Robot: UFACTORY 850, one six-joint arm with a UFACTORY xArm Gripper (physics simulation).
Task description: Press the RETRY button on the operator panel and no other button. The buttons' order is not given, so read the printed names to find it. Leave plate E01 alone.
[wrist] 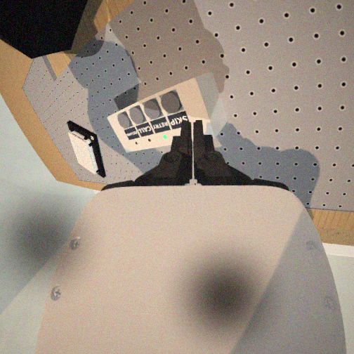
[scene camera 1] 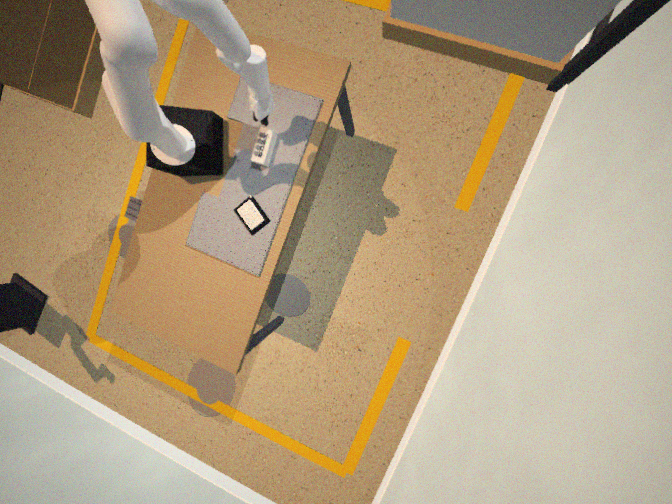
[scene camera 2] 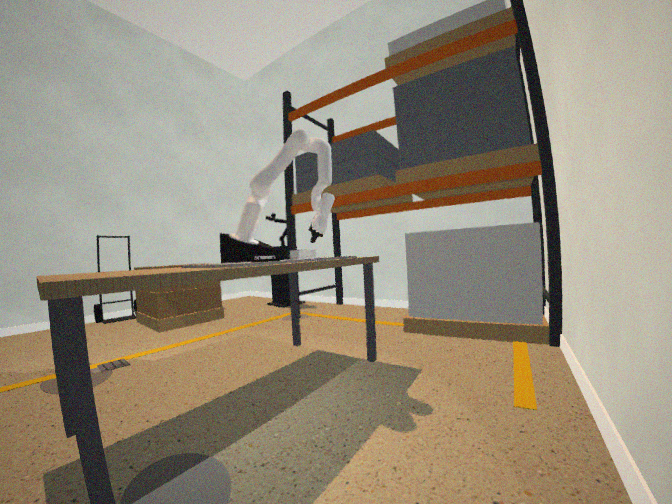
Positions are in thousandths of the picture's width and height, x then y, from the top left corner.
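Wrist view: operator panel (wrist: 564, 273), my gripper (wrist: 544, 383).
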